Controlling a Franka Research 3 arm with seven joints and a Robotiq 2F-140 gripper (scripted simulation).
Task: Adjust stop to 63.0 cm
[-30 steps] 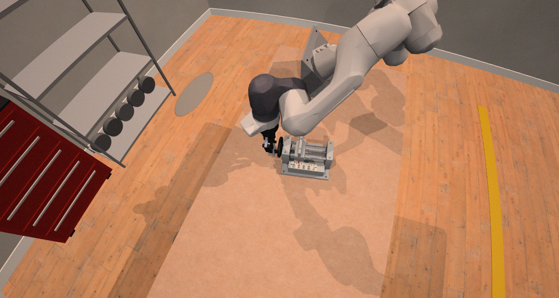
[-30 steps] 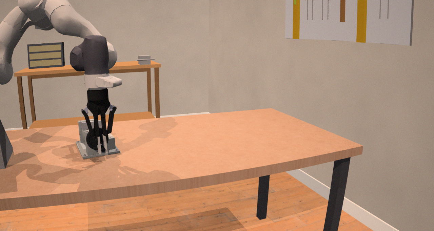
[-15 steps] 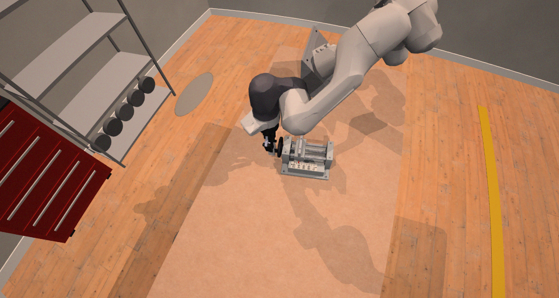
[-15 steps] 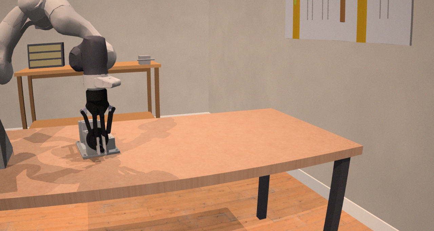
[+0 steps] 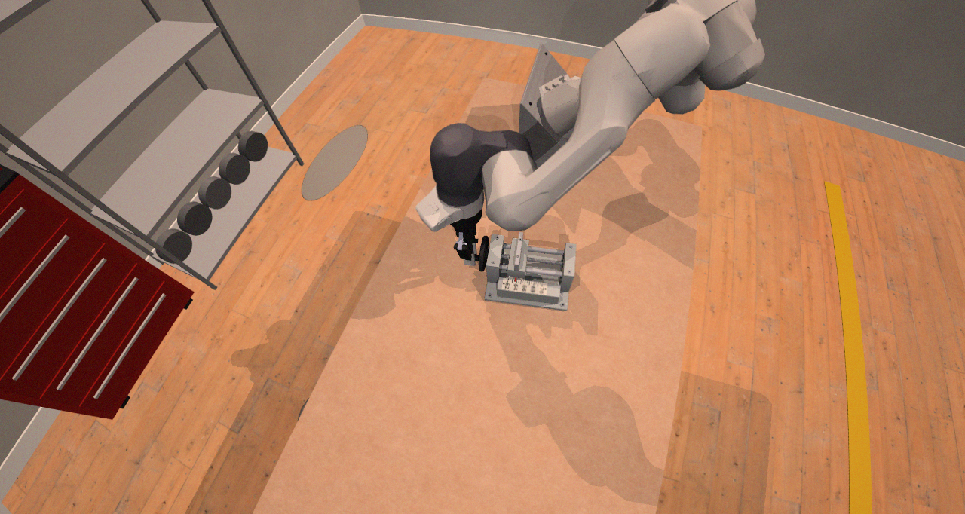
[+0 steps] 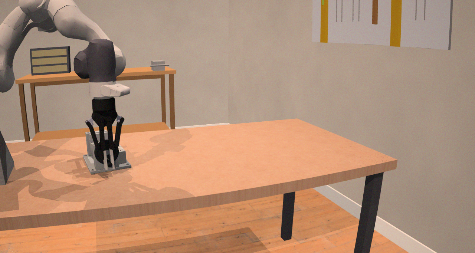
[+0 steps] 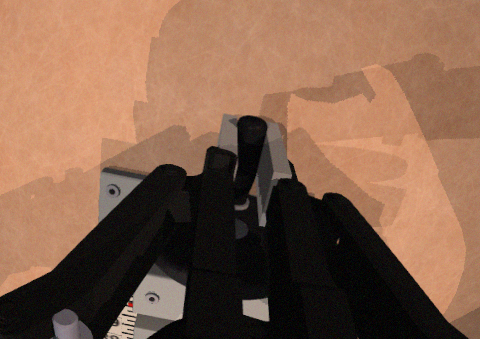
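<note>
The sliding stop lies 120 mm to the left of my hand, 30 mm above it and 20 mm behind it. Round my hand: black handwheel (20 mm to the left, 10 mm below).
</note>
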